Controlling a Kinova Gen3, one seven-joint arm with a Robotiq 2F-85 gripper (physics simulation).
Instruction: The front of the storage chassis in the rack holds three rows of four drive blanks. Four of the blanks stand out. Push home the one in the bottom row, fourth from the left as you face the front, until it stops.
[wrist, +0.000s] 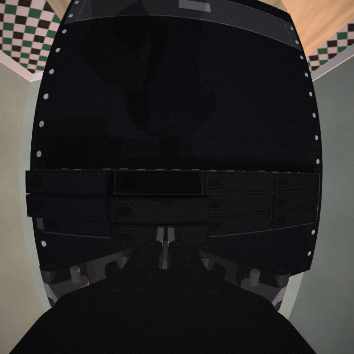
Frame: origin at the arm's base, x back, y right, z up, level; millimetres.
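Seen in the pictures: gripper, between the fingertips: (165, 237).
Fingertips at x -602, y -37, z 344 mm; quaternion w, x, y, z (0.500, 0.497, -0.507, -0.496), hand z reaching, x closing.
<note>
Pixels of each thing's top centre, then the offset from my fingertips to it.
- rack, centre of its top: (81, 210) dy +121, dx -83, dz -4 mm
- third-column middle blank, centre of its top: (158, 211) dy +11, dx -92, dz -4 mm
- bottom-row third blank, centre of its top: (157, 188) dy +14, dx -127, dz -33 mm
- lighter panel, centre of its top: (194, 20) dy -44, dx -93, dz -329 mm
The wrist view is upside down: the floor shows at its top. The bottom-row, fourth-from-left blank (72, 182) is therefore at the upper left of the dark drive blanks. It stands out, its outer end past the rack edge. The blank above it in the rack (70, 205) also stands out. The third-column middle blank (167, 210) and top blank (124, 236) stand out too. My gripper (165, 237) is shut and empty, its tips over the third-column top blank, away from the fourth-column bottom one. Contact cannot be told; the fingers hide part of that blank.
The black rack (313, 252) has rails with light holes on both sides. The bottom-row third blank (165, 183) sits back between its neighbours. Two columns of blanks lie at the right of the view. A lighter panel (240, 26) crosses near the top; pale walls (337, 165) flank the rack.
</note>
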